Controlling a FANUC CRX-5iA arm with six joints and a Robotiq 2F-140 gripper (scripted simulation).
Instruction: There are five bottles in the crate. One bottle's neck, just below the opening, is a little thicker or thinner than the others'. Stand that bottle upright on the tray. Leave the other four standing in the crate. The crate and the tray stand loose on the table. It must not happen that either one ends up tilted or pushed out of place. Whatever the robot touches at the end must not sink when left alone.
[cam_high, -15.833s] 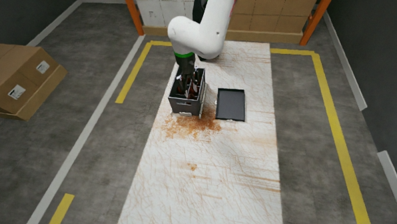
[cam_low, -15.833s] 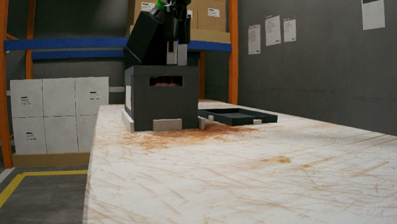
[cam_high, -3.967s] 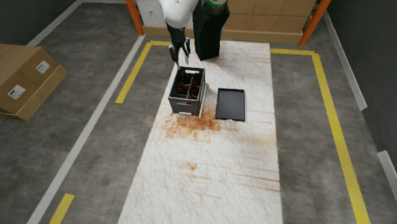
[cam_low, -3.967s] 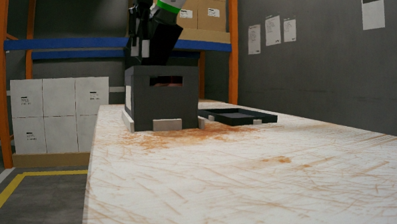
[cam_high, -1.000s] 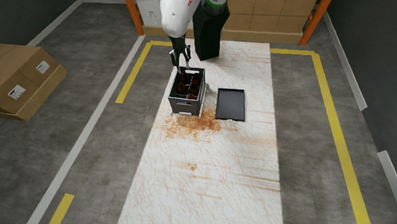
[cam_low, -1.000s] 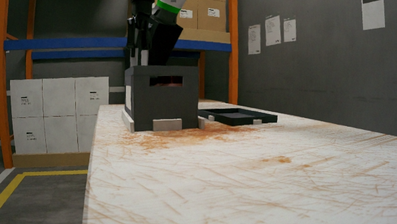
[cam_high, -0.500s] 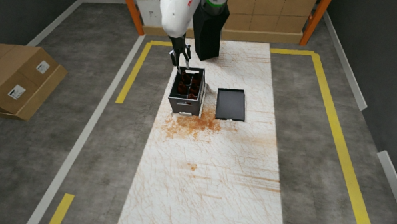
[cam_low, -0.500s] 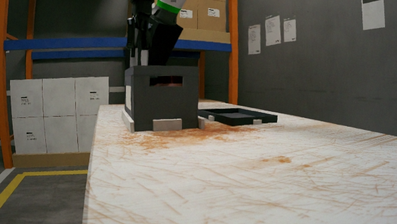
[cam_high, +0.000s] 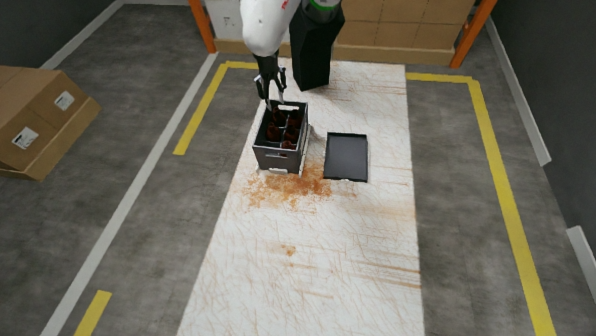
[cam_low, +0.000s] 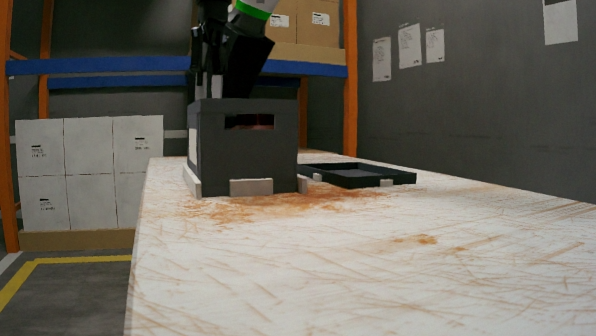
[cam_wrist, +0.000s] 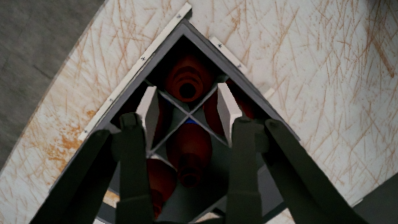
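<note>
My hand is 8 cm short of the grey crate, 5 cm to the right of it and 13 cm above it. Also, from my hand: dark tray (7 cm ahead, 34 cm to the left, 20 cm below).
</note>
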